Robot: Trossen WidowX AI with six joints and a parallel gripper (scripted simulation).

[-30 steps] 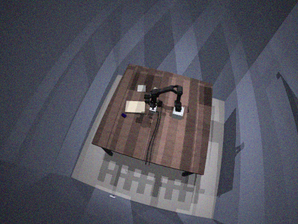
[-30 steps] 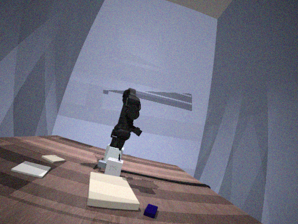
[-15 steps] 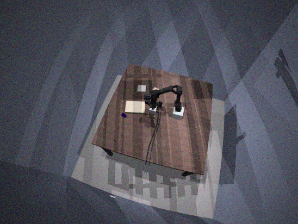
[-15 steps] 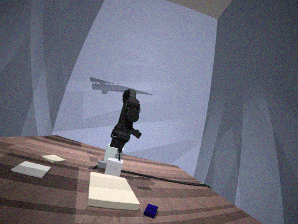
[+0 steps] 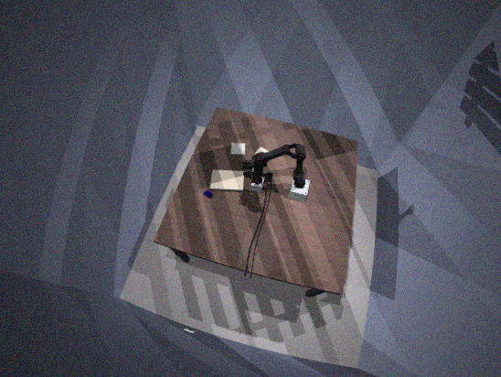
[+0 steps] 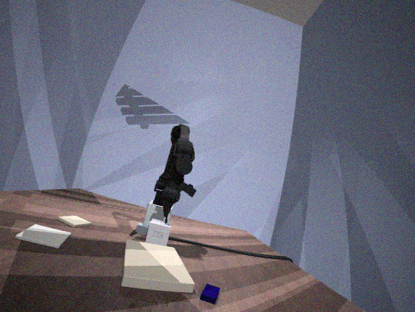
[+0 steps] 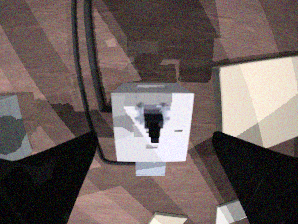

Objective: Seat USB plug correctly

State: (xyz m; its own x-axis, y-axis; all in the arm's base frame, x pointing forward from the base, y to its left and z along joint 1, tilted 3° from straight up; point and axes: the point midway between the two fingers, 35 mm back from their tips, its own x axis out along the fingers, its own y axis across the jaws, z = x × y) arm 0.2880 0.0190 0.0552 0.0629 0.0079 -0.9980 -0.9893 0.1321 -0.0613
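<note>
My gripper tip is 2 cm above the dark USB plug. From my gripper tip the other things lie so: small blue block: 33 cm ahead, 10 cm to the left, 10 cm below; then cream wedge block: 22 cm ahead, 10 cm below, 3 cm to the right.
</note>
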